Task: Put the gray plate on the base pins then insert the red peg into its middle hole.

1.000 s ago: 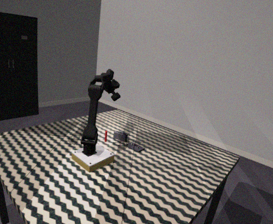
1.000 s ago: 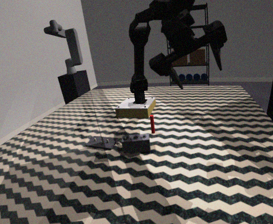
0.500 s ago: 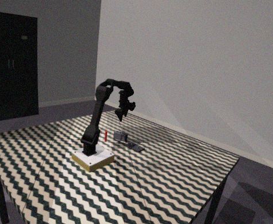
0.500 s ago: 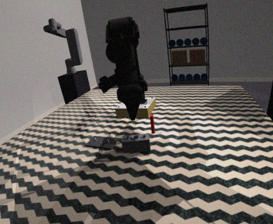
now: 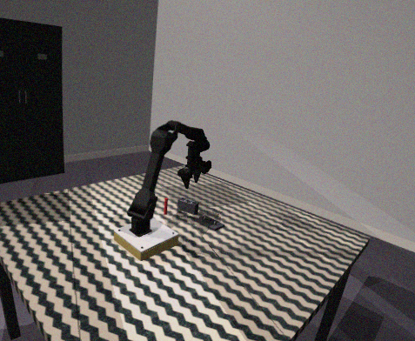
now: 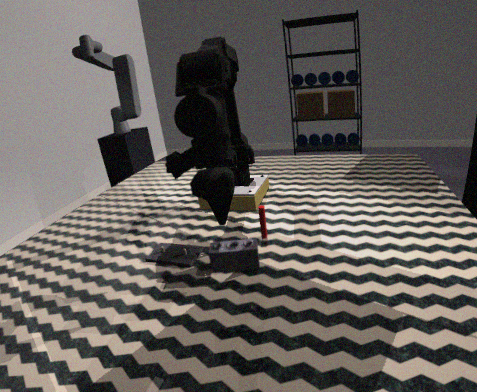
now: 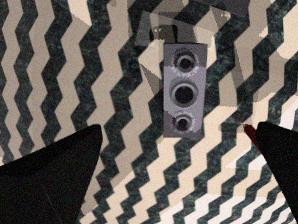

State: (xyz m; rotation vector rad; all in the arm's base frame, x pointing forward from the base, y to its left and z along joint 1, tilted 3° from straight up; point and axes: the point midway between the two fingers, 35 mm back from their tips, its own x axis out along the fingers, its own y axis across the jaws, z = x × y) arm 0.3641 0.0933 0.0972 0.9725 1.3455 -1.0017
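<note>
Right now my gripper tip is 90 mm above the gray plate and 10 mm past it. Also, from my gripper tip: base 160 mm to the right, 120 mm below, 20 mm behind; then red peg 130 mm behind, 90 mm below, 30 mm to the left.
</note>
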